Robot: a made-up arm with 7 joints. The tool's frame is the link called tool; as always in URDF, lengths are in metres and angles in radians. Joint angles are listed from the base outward. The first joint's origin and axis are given. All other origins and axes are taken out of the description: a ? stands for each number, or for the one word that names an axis. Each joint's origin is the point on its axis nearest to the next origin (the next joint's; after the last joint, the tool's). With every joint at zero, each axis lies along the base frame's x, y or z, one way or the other. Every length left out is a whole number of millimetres.
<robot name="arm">
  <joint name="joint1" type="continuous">
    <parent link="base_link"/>
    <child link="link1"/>
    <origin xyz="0 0 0.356"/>
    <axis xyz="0 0 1"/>
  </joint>
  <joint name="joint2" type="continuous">
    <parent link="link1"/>
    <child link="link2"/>
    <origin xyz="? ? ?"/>
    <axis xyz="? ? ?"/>
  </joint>
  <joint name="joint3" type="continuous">
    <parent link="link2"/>
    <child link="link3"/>
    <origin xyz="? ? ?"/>
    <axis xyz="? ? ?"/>
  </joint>
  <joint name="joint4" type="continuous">
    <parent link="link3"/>
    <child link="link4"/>
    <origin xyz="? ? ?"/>
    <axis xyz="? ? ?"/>
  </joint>
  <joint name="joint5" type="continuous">
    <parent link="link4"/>
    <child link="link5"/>
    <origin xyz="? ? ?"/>
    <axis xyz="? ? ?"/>
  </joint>
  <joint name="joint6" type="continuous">
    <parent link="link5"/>
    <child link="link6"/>
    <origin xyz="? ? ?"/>
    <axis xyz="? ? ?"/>
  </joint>
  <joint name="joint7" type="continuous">
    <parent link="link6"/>
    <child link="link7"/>
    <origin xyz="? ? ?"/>
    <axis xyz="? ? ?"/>
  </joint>
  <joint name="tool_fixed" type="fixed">
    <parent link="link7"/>
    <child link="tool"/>
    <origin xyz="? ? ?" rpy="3.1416 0 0"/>
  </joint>
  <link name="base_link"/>
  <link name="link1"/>
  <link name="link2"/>
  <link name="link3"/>
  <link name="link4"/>
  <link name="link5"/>
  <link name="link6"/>
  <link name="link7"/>
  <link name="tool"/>
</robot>
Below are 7 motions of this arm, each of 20 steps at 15 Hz.
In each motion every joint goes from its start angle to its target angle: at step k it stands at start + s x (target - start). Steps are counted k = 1, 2, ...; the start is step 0. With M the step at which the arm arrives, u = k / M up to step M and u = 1 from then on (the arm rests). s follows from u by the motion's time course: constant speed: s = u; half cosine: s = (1 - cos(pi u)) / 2; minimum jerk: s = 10 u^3 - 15 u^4 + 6 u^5.
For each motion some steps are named. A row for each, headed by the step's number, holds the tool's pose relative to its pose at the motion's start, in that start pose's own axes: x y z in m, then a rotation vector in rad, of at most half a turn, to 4 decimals.
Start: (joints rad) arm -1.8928 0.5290 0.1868 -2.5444 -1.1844 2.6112 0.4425
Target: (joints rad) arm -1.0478 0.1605 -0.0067 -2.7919 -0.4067 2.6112 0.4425
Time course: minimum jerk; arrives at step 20
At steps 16, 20:
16: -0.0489 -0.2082 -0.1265 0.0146 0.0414 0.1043
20: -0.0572 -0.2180 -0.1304 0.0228 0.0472 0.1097

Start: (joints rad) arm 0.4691 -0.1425 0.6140 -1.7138 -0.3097 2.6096 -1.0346
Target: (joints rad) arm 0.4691 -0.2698 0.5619 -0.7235 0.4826 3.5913 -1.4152
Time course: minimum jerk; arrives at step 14
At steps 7, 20:
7: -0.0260 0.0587 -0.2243 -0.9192 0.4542 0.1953
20: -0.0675 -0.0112 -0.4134 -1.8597 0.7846 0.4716

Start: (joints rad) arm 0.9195 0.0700 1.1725 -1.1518 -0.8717 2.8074 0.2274
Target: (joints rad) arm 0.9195 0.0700 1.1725 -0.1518 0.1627 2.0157 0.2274
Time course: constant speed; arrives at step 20
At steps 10, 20:
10: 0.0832 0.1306 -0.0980 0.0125 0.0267 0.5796
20: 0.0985 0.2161 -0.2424 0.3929 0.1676 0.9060

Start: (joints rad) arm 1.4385 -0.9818 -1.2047 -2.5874 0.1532 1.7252 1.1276
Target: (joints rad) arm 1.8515 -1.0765 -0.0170 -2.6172 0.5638 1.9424 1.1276
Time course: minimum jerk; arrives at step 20
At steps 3, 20:
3: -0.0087 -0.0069 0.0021 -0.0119 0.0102 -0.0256
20: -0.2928 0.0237 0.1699 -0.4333 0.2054 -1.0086

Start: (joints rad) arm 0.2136 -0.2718 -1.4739 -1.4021 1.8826 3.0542 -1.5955
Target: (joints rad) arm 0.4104 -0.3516 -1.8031 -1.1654 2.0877 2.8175 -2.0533
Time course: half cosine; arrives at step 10
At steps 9, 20:
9: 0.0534 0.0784 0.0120 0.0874 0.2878 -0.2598
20: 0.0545 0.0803 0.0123 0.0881 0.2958 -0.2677

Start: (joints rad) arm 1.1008 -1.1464 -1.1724 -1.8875 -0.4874 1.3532 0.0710
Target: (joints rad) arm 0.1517 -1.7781 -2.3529 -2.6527 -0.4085 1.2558 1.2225
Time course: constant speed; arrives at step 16
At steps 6, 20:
6: -0.1750 0.1769 0.2324 0.4581 -0.2742 0.7215
20: -0.2988 0.0535 0.6176 1.2099 -0.9269 0.9791

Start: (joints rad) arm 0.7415 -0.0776 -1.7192 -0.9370 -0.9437 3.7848 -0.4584
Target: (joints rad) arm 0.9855 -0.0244 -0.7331 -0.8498 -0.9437 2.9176 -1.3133
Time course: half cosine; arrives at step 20
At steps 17, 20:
17: 0.2679 0.1046 0.0653 0.1996 0.2540 -0.0323
20: 0.2795 0.1162 0.0624 0.2129 0.2885 -0.0409

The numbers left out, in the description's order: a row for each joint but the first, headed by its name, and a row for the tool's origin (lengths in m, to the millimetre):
joint2: xyz 0 0 0, axis 0 1 0
joint3: xyz 0 0 0.485, axis 0 0 1
joint4: xyz 0.06 0 0, axis 0 -1 0
joint5: xyz -0.067 0 0.312, axis 0 0 1
joint6: xyz 0 0 0, axis 0 -1 0
joint7: xyz 0.069 0 0, axis 0 0 -1
tool: xyz 0 0 0

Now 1 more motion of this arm.
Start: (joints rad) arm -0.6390 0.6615 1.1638 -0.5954 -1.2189 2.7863 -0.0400
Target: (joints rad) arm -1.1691 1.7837 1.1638 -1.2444 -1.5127 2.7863 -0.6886
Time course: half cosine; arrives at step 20
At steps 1, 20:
1: -0.0058 0.0000 0.0033 0.0023 -0.0085 -0.0046
20: -0.8825 -0.1475 -0.0966 0.8075 -0.7177 -0.1377

